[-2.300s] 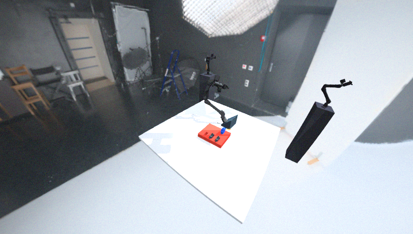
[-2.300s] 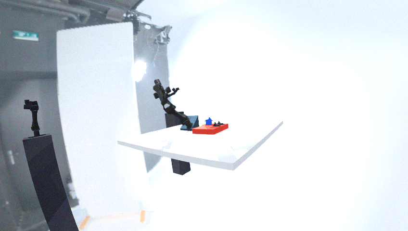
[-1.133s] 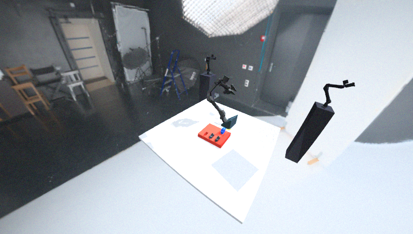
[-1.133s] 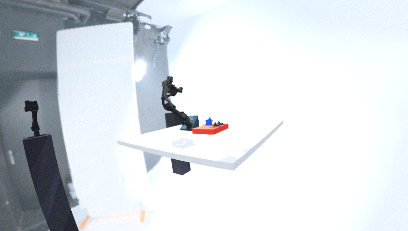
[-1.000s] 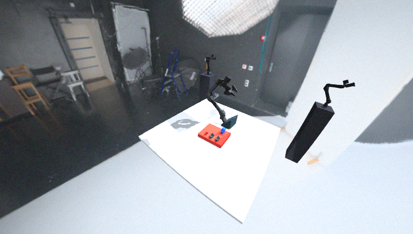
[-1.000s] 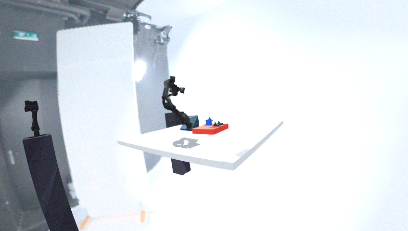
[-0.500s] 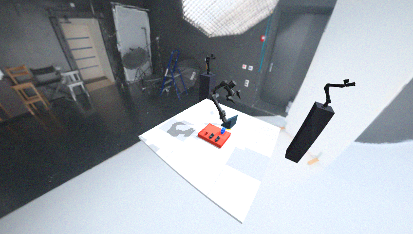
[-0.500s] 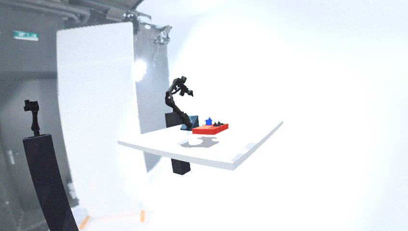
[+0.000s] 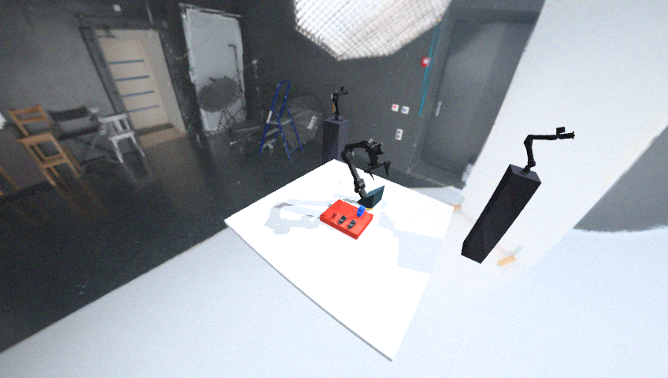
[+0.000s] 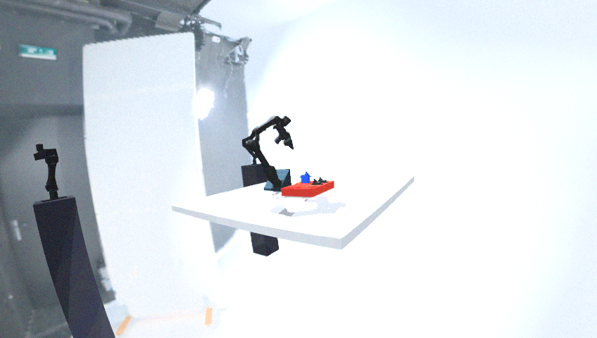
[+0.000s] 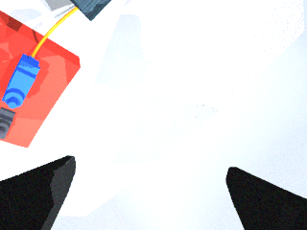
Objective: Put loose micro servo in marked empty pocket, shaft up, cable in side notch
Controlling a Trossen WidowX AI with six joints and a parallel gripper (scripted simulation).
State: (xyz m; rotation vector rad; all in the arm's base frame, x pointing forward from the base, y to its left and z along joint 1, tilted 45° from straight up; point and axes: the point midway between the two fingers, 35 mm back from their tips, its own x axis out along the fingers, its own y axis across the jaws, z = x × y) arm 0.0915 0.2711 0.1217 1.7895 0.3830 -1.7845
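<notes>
Right now the red deck is 280 mm below my gripper tip, 150 mm ahead of it and 120 mm to the right of it.
</notes>
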